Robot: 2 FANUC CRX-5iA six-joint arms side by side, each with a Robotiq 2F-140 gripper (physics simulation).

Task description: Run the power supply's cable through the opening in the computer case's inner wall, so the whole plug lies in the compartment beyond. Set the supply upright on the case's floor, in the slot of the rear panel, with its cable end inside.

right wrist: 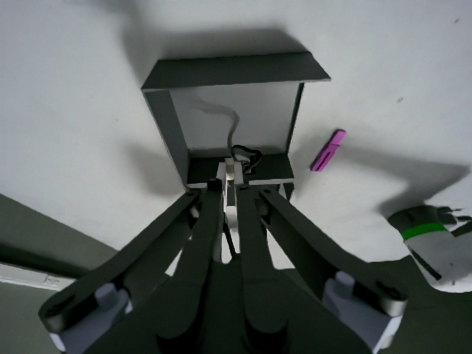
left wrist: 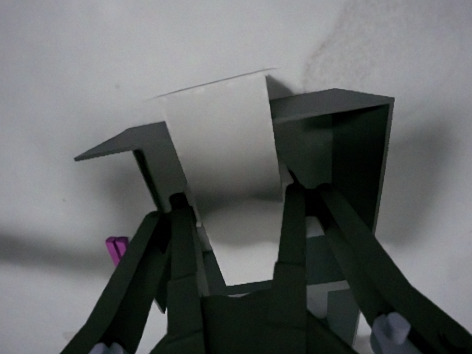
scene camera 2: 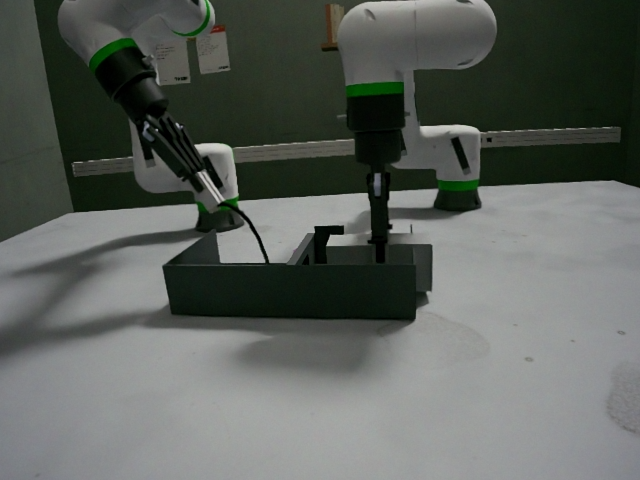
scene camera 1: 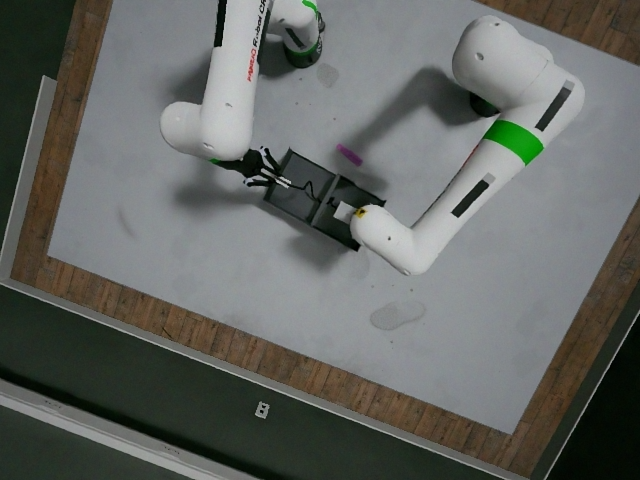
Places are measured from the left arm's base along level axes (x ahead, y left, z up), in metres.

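Where they show: right gripper, fingertip midpoint: (right wrist: 230, 173) (scene camera 2: 216, 205) (scene camera 1: 286, 183); left arm's base at its link origin: (right wrist: 409, 215) (scene camera 2: 457, 205); right arm's base at its link origin: (scene camera 2: 220, 225) (scene camera 1: 302, 47).
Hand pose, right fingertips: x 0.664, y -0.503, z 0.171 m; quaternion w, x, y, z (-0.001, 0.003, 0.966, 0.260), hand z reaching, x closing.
Note:
Each offset is from my right fingertips to the centre of the thing. "spot": to the spot under its first point.
The grey power supply @(dx -0.011, dy +0.286, dz -0.114 m) (scene camera 1: 342, 211) (scene camera 2: 423, 268) (left wrist: 225, 130) stands upright in the rear-panel slot of the dark case @(dx -0.013, dy +0.139, dz -0.124 m) (scene camera 1: 286, 210) (scene camera 2: 289, 291), its outer end sticking out. I cannot tell whether its bottom touches the floor. My left gripper (scene camera 2: 379, 253) (left wrist: 238, 168) is shut on the supply from above; the arm hides it in scene camera 1. My right gripper (scene camera 1: 284, 180) (scene camera 2: 211, 196) (right wrist: 230, 173) is shut on the pale plug @(dx -0.002, dy -0.006, dz -0.003 m) (right wrist: 229, 170) above the compartment beyond the inner wall (scene camera 1: 316, 212) (right wrist: 202, 172). The black cable @(spot: dx -0.014, dy +0.072, dz -0.167 m) (scene camera 1: 310, 192) (scene camera 2: 253, 229) (right wrist: 255, 155) slopes down to that wall; its exact passage there is unclear.
A purple clip-like piece @(dx -0.220, dy +0.137, dz -0.165 m) (scene camera 1: 349, 155) (left wrist: 117, 249) (right wrist: 328, 151) lies on the table beside the case. The left arm's white wrist (scene camera 1: 379, 235) hangs over the case's rear end. The case's end wall (right wrist: 235, 70) stands beyond the right fingertips.

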